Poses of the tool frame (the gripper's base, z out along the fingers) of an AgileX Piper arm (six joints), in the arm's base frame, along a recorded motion.
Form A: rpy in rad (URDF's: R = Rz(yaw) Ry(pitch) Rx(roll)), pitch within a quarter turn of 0, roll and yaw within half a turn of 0; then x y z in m.
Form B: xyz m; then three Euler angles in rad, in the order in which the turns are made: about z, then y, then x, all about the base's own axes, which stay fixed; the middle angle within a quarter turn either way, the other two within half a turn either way. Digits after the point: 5 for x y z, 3 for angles.
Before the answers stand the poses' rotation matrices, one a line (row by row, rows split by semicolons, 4 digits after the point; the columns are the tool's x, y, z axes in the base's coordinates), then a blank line. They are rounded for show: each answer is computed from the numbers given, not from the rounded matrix.
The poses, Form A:
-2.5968 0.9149 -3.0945 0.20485 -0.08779 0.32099
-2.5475 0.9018 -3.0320 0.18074 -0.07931 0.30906
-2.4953 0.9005 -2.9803 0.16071 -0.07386 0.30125
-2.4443 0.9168 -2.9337 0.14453 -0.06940 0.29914
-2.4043 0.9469 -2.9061 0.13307 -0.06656 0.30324
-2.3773 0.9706 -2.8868 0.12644 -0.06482 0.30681
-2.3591 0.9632 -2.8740 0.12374 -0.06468 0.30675
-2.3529 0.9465 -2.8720 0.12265 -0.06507 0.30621
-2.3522 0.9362 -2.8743 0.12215 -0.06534 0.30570
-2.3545 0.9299 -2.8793 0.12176 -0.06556 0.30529
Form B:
-0.6092 0.3700 0.7014; -0.0287 0.8736 -0.4858; -0.7925 -0.3161 -0.5216
-0.6165 0.3458 0.7074; -0.0678 0.8717 -0.4853; -0.7844 -0.3472 -0.5139
-0.6132 0.3376 0.7142; -0.0998 0.8637 -0.4939; -0.7836 -0.3741 -0.4959
-0.5953 0.3404 0.7278; -0.1256 0.8553 -0.5027; -0.7937 -0.3907 -0.4664
-0.5681 0.3578 0.7411; -0.1363 0.8472 -0.5135; -0.8116 -0.3928 -0.4325
-0.5466 0.3707 0.7509; -0.1424 0.8425 -0.5195; -0.8252 -0.3909 -0.4077
-0.5506 0.3708 0.7479; -0.1510 0.8370 -0.5260; -0.8210 -0.4025 -0.4049
-0.5634 0.3671 0.7401; -0.1557 0.8326 -0.5315; -0.8114 -0.4147 -0.4120
-0.5718 0.3654 0.7345; -0.1566 0.8303 -0.5349; -0.8053 -0.4209 -0.4175
-0.5775 0.3653 0.7301; -0.1550 0.8290 -0.5374; -0.8016 -0.4235 -0.4221

0.20485 -0.08779 0.32099 -2.596 0.777 2.392
0.18074 -0.07931 0.30906 -2.630 0.786 2.385
0.16071 -0.07386 0.30125 -2.638 0.795 2.358
0.14453 -0.06940 0.29914 -2.622 0.815 2.319
0.13307 -0.06656 0.30324 -2.579 0.835 2.271
0.12644 -0.06482 0.30681 -2.546 0.849 2.236
0.12374 -0.06468 0.30675 -2.549 0.845 2.227
0.12265 -0.06507 0.30621 -2.564 0.833 2.230
0.12215 -0.06534 0.30570 -2.573 0.825 2.234
0.12176 -0.06556 0.30529 -2.578 0.819 2.237

